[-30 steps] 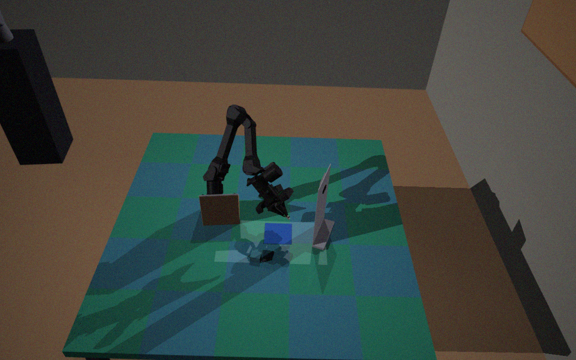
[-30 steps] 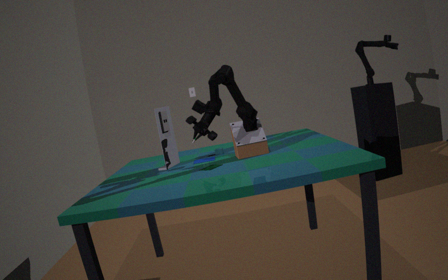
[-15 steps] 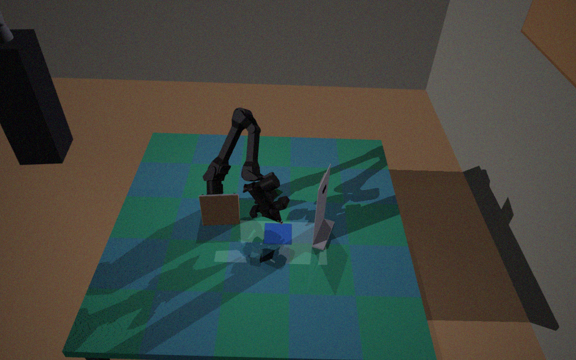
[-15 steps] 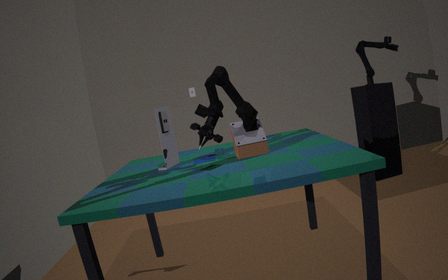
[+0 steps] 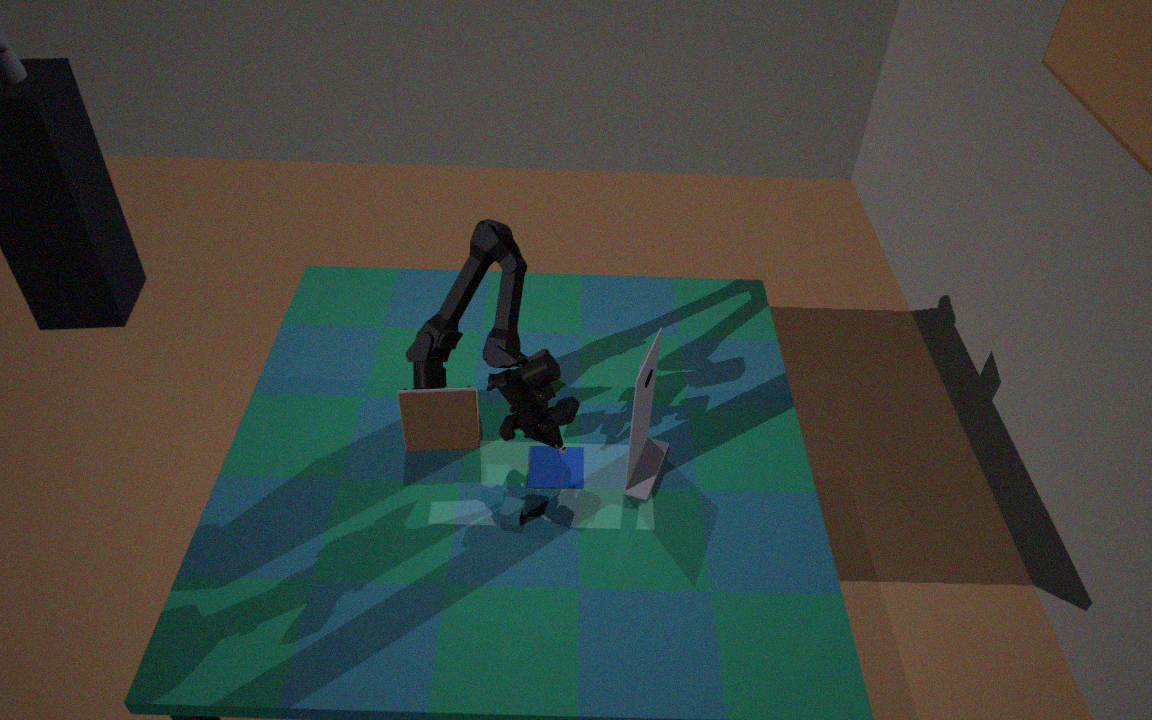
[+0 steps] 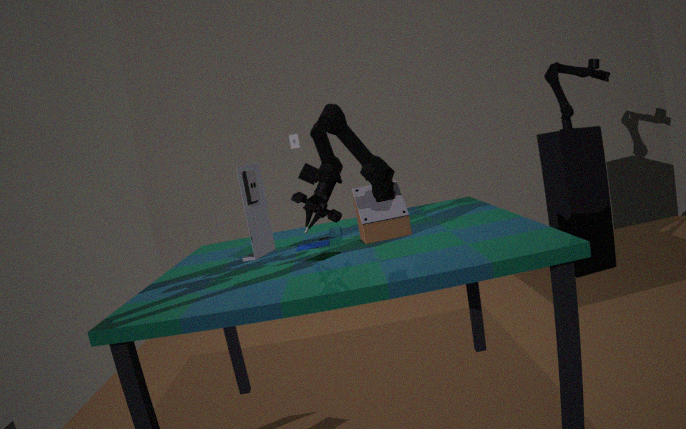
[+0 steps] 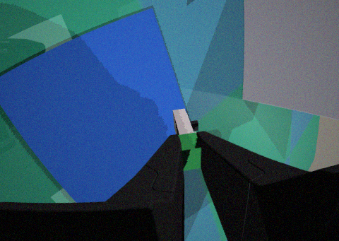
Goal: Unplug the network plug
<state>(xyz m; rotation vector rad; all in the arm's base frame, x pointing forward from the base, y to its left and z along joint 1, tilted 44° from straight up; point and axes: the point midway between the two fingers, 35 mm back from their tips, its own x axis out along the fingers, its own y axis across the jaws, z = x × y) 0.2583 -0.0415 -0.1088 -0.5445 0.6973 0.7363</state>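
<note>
The blue square lies 7 cm below my gripper tip and 1 cm behind it. Also, from my gripper tip: green plug (right at my gripper tip); then small dark block (13 cm to the right, 11 cm behind, 5 cm below); then grey upright panel (18 cm ahead, 9 cm above, 1 cm to the right).
</note>
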